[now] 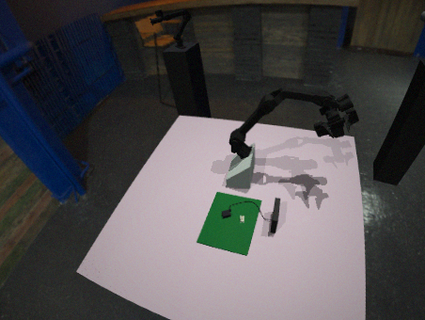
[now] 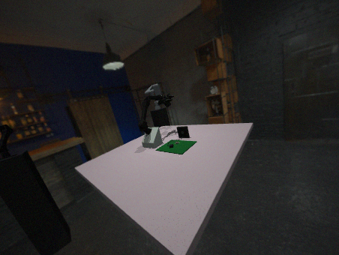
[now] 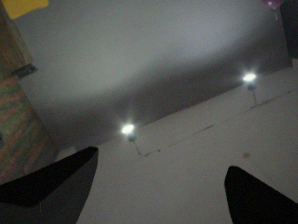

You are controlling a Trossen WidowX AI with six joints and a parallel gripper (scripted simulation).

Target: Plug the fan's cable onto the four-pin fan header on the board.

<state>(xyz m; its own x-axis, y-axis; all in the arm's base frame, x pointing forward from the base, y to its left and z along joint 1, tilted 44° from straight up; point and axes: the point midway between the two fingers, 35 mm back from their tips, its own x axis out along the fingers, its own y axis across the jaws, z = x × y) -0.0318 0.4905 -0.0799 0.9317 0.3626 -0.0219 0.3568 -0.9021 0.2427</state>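
Right now the fan plug is 420 mm to the right of my gripper tip, 410 mm below it and 260 mm ahead of it. Round my gripper tip: green board: 430 mm below, 390 mm to the right, 290 mm ahead; then white four-pin fan header: 420 mm below, 340 mm to the right, 260 mm ahead; then black fan: 360 mm below, 220 mm ahead, 190 mm to the right.
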